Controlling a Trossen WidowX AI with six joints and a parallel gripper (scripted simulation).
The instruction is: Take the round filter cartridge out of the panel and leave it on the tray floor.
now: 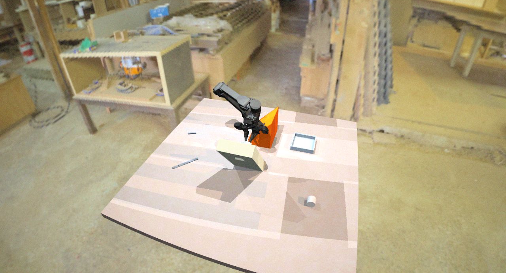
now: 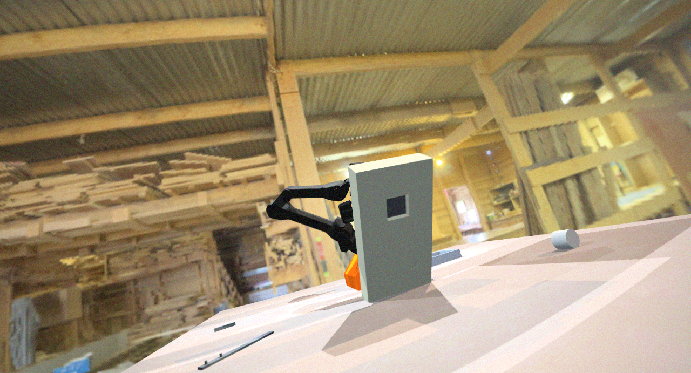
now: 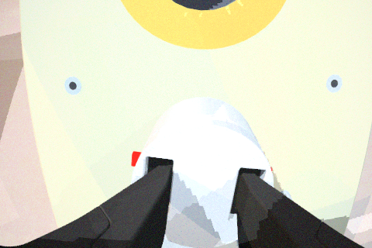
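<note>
The round filter cartridge lies 10 mm below my gripper tip and 10 mm ahead of it. Round my gripper tip: grey tray: 310 mm behind, 280 mm to the left, 190 mm below; cream service panel: 50 mm below, 50 mm ahead; short grey piece: 490 mm to the right, 220 mm behind, 200 mm below.
</note>
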